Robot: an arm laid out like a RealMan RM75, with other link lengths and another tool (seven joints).
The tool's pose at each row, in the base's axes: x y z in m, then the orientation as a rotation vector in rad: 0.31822 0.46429 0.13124 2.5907 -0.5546 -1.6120; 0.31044 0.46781 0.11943 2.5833 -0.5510 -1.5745; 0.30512 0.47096 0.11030 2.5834 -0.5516 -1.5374; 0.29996 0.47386 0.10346 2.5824 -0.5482 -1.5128; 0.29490 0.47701 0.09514 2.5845 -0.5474 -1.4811; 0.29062 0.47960 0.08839 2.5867 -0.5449 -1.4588; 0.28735 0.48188 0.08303 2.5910 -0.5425 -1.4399; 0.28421 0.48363 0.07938 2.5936 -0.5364 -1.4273; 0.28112 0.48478 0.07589 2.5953 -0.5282 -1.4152; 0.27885 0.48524 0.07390 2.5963 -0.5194 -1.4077; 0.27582 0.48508 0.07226 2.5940 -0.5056 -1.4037
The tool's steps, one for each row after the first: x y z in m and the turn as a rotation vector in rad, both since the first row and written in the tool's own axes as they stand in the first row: 0.00596 -0.00372 0.01277 -0.0185 0.0225 0.0128; 0.01071 -0.00720 0.02209 -0.0294 0.0462 0.0232; 0.01363 -0.00998 0.03019 -0.0389 0.0620 0.0288; 0.01778 -0.01334 0.03892 -0.0470 0.0829 0.0357; 0.02107 -0.01606 0.04616 -0.0529 0.0979 0.0392; 0.02366 -0.01846 0.05183 -0.0562 0.1110 0.0406; 0.02500 -0.02003 0.05652 -0.0607 0.1200 0.0396; 0.02641 -0.02101 0.06100 -0.0668 0.1286 0.0379; 0.02708 -0.02125 0.06397 -0.0724 0.1341 0.0351; 0.02734 -0.02062 0.06735 -0.0818 0.1371 0.0309
